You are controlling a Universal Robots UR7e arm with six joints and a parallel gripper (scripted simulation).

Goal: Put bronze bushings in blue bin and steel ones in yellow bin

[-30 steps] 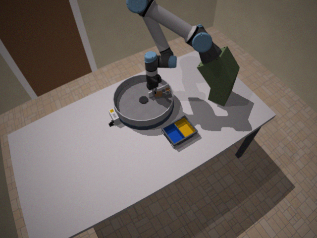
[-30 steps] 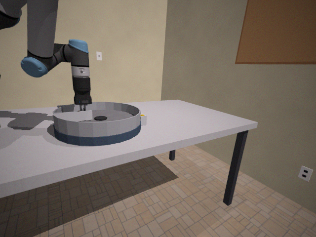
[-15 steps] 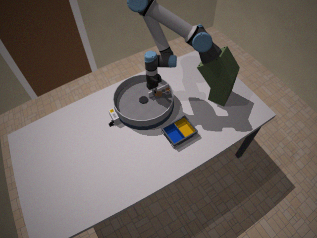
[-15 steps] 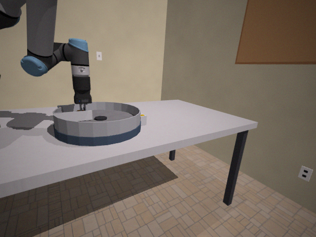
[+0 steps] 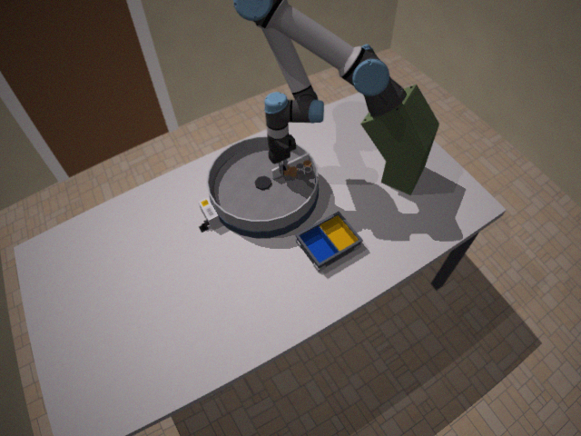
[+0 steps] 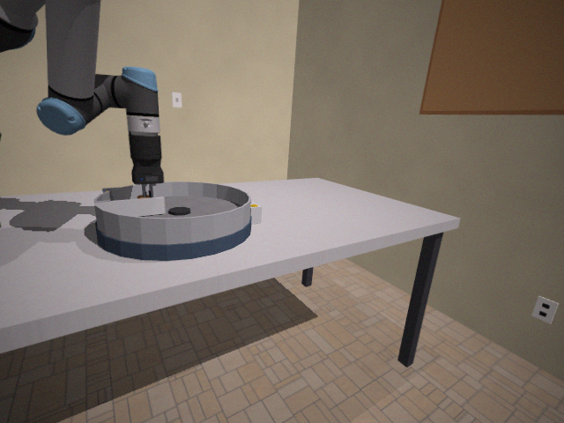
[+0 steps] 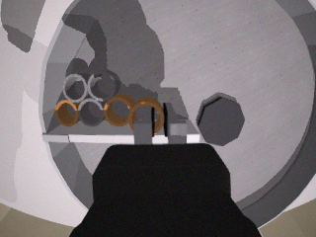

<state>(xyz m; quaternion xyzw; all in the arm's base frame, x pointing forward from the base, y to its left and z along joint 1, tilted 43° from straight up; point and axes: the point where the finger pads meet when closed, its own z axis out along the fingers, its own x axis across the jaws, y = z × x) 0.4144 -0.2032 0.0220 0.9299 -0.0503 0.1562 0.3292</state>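
Right now the blue bin is 310 mm to the left of my hand, 80 mm below it and 60 mm ahead of it. The rest, counted from my hand: grey turntable 80 mm ahead, 50 mm below, 40 mm to the right.
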